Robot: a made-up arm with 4 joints.
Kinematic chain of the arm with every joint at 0, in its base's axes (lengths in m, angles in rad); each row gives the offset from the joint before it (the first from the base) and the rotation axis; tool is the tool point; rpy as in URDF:
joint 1: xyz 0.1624 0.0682 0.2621 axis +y
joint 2: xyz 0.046 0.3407 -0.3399 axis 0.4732 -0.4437 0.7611
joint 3: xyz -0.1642 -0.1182 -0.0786 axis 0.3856 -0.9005 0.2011
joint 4: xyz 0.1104 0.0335 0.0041 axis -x
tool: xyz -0.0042 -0.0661 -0.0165 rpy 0 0 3.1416
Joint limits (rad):
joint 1: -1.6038..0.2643
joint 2: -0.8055..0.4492
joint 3: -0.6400..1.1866
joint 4: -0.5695..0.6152
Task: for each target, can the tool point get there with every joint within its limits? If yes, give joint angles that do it. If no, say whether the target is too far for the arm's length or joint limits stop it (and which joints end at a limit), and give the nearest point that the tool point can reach.
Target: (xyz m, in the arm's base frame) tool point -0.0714 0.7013 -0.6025
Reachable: no: too far | nearest point 0.0534 0.2716 -0.2777 | short by 0.553 m
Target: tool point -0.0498 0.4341 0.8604
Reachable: no: joint limits stop it (at a limit: joint 1, joint 2, joint 3, joint 4) | nearest point -0.0113 0.3686 0.0760 | short by 0.788 m
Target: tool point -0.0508 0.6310 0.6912
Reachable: no: joint limits stop it (at a limit: joint 1, joint 2, joint 3, joint 4) | nearest point -0.0113 0.3686 0.0760 | short by 0.670 m
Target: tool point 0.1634 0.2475 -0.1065
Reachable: yes | joints -0.0354 0.2398 0.9532 0.2461
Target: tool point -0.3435 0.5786 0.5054
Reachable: no: joint limits stop it (at a limit: joint 1, joint 2, joint 3, joint 4) | nearest point -0.0113 0.3686 0.0760 | short by 0.582 m
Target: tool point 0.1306 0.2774 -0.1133
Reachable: yes | joints 0.0634 0.0762 0.8392 -0.2550
